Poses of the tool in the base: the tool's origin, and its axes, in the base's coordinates. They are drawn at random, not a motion.
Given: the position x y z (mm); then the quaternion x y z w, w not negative.
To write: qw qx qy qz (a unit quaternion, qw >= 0); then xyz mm. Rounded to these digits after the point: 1 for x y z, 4 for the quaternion.
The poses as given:
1: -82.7 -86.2 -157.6 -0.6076 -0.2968 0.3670 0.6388
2: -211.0 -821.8 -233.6 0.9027 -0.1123 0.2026 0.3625
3: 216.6 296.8 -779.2 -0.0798 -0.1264 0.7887 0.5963
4: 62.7 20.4 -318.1 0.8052 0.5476 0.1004 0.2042
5: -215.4 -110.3 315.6 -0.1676 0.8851 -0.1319 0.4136
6: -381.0 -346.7 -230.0 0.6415 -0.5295 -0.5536 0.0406
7: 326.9 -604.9 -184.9 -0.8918 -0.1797 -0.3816 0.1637
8: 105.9 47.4 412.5 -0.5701 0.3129 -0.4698 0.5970
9: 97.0 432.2 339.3 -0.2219 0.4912 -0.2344 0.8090
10: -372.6 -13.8 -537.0 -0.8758 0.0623 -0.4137 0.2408
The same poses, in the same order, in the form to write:
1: 0.6388 -0.6076 -0.2968 0.3670 -82.7 -86.2 -157.6
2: 0.3625 0.9027 -0.1123 0.2026 -211.0 -821.8 -233.6
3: 0.5963 -0.0798 -0.1264 0.7887 216.6 296.8 -779.2
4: 0.2042 0.8052 0.5476 0.1004 62.7 20.4 -318.1
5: 0.4136 -0.1676 0.8851 -0.1319 -215.4 -110.3 315.6
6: 0.0406 0.6415 -0.5295 -0.5536 -381.0 -346.7 -230.0
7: 0.1637 -0.8918 -0.1797 -0.3816 326.9 -604.9 -184.9
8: 0.5970 -0.5701 0.3129 -0.4698 105.9 47.4 412.5
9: 0.8090 -0.2219 0.4912 -0.2344 97.0 432.2 339.3
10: 0.2408 -0.8758 0.0623 -0.4137 -372.6 -13.8 -537.0
